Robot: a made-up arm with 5 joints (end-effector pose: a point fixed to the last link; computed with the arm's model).
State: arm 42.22 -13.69 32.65 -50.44 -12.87
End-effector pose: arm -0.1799 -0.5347 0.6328 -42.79 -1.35 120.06
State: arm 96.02 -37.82 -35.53 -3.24 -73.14
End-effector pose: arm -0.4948 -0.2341 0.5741 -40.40 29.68 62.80
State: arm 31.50 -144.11 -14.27 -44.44 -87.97
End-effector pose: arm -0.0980 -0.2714 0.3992 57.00 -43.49 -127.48
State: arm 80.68 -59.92 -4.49 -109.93 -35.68
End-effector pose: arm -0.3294 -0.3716 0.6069 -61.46 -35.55 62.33
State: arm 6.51 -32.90 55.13 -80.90 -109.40
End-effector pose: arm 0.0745 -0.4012 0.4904 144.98 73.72 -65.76
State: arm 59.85 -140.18 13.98 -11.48 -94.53
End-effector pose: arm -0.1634 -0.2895 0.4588 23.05 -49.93 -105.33
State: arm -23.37 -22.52 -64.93 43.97 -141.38
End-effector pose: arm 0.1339 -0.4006 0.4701 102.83 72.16 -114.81
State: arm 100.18 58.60 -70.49 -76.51 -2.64
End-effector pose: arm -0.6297 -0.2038 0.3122 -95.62 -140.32 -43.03
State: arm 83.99 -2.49 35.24 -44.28 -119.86
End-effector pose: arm -0.5179 -0.3370 0.4350 -130.52 59.99 19.72
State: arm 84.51 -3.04 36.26 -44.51 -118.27
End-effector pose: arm -0.5218 -0.3332 0.4385 -129.79 60.43 21.87
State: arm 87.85 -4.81 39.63 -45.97 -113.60
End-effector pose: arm -0.5396 -0.3104 0.4498 -126.64 63.30 27.09
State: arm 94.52 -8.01 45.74 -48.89 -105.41
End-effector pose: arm -0.5673 -0.2624 0.4709 -119.51 68.75 35.61
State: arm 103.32 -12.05 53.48 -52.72 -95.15
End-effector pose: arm -0.5902 -0.1964 0.4984 -108.00 75.01 45.37
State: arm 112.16 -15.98 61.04 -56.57 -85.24
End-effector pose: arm -0.5980 -0.1300 0.5250 -94.44 79.89 53.52
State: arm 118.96 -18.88 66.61 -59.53 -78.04
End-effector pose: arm -0.5944 -0.0811 0.5436 -83.17 82.54 58.38
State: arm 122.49 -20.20 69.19 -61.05 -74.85
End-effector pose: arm -0.5902 -0.0565 0.5515 -77.61 83.56 60.00
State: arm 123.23 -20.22 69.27 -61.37 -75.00
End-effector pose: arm -0.5901 -0.0509 0.5512 -77.37 83.82 59.47
